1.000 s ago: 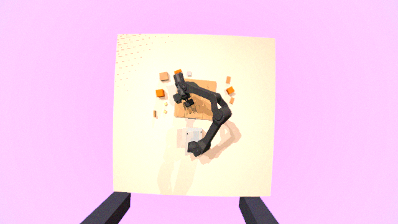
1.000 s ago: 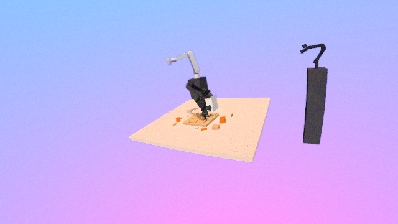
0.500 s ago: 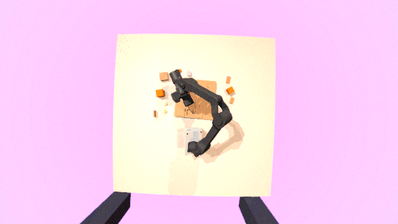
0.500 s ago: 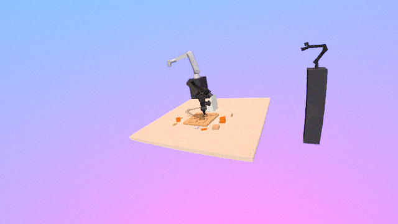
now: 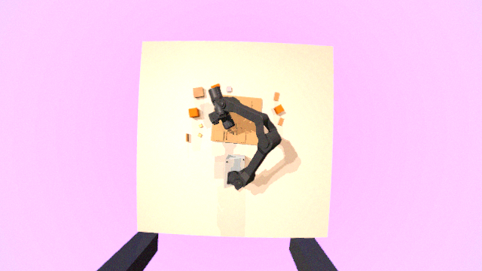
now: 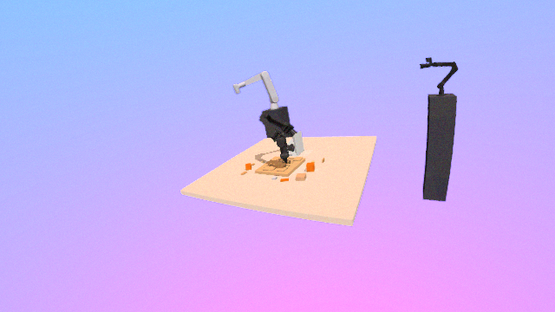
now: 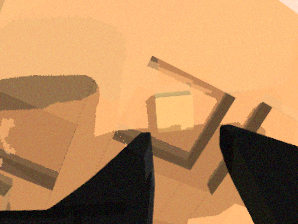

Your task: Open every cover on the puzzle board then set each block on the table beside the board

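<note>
Right now the tan puzzle board is 30 mm behind my gripper tip, 50 mm to the right of it and 30 mm below it. Round my gripper tip: orange bar: 180 mm ahead, 80 mm to the left, 40 mm below; then orange cube: 200 mm to the left, 20 mm below.
</note>
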